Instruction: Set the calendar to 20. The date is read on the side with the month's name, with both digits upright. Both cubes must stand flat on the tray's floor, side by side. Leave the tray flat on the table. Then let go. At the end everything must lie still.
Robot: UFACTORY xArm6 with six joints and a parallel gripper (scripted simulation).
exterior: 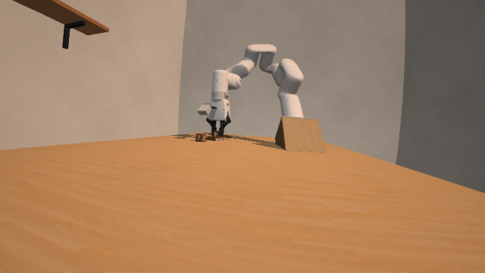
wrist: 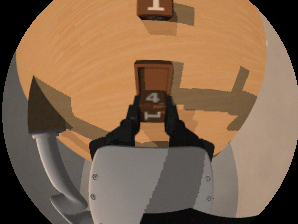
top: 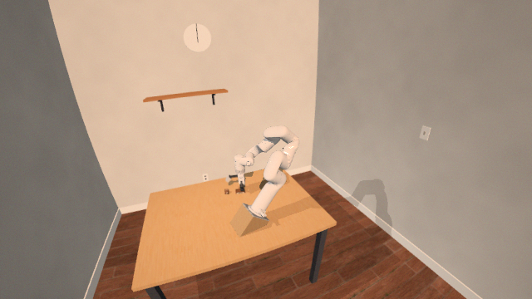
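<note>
My gripper is now 30 mm above the brown tray, 20 mm to the right of it and 10 mm short of it.
</note>
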